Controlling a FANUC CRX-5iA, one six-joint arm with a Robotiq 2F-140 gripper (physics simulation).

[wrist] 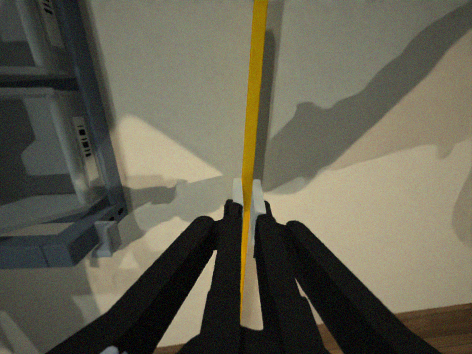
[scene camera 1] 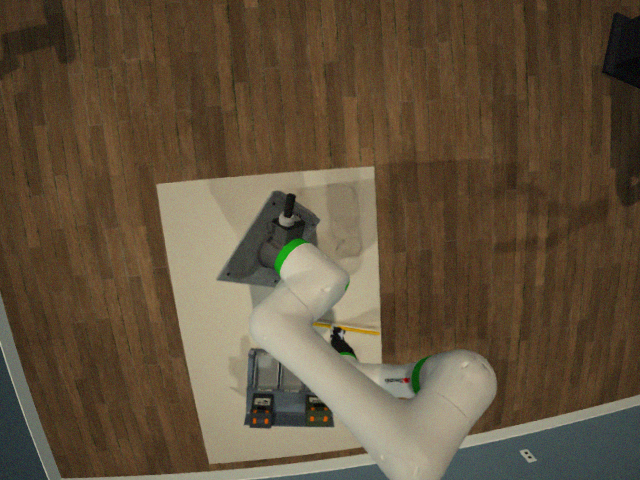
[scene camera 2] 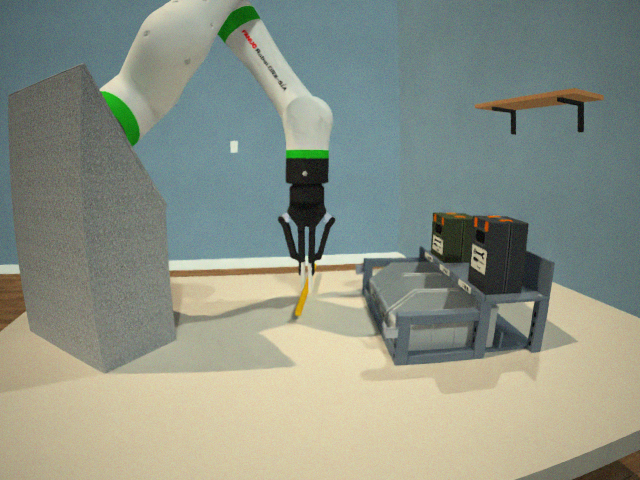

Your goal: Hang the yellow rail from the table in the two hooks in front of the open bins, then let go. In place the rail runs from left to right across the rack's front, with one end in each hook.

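Places are measured from the arm's base along level axes (x back, y right, z up), in millimetres.
Pixels of known places: gripper, fingertip midpoint: (wrist: 245, 191) (scene camera 1: 333, 326) (scene camera 2: 306, 289); arm's base at its link origin: (scene camera 1: 277, 244) (scene camera 2: 82, 149).
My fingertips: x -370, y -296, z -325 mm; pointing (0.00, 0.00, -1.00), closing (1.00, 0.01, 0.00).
For each thing: its top centre in the pictures, then the offset to it from my fingertips. "pt": a spot on its surface instead.
- yellow rail at its top centre: (wrist: 244, 215) (scene camera 2: 307, 283) (scene camera 1: 338, 328) dx +0, dy -22, dz +9 mm
- far hook at a spot on its surface: (scene camera 2: 360, 268) pt dx -121, dy -43, dz +41 mm
- dark case at its top centre: (scene camera 2: 499, 218) (scene camera 1: 260, 421) dx -353, dy +240, dz +205 mm
- green case at its top centre: (scene camera 2: 455, 214) (scene camera 1: 318, 419) dx -330, dy +10, dz +180 mm
The yellow rail (scene camera 1: 361, 331) (scene camera 2: 301, 302) (wrist: 254, 90) is between my gripper's fingertips. My gripper (scene camera 1: 338, 329) (scene camera 2: 307, 281) (wrist: 245, 191) points down and is shut on the rail. In the wrist view a shadow shows apart from the rail's right side, so it seems slightly above the table. The blue-grey rack (scene camera 1: 249, 379) (scene camera 2: 401, 343) stands apart from the rail; its front beam (wrist: 93, 100) shows in the wrist view. The near hook (scene camera 2: 390, 330) (wrist: 106, 239) and far hook (scene camera 2: 360, 268) stick out from the rack's front, before the clear bins (scene camera 2: 439, 304). The arm hides part of the rack and rail in scene camera 1.
A dark case (scene camera 1: 261, 410) (scene camera 2: 498, 253) and a green case (scene camera 1: 319, 413) (scene camera 2: 449, 240) stand on the rack's raised rear part. The arm's grey pedestal (scene camera 2: 129, 248) stands on the other side of the rail. A wooden wall shelf (scene camera 2: 537, 99) hangs behind the rack.
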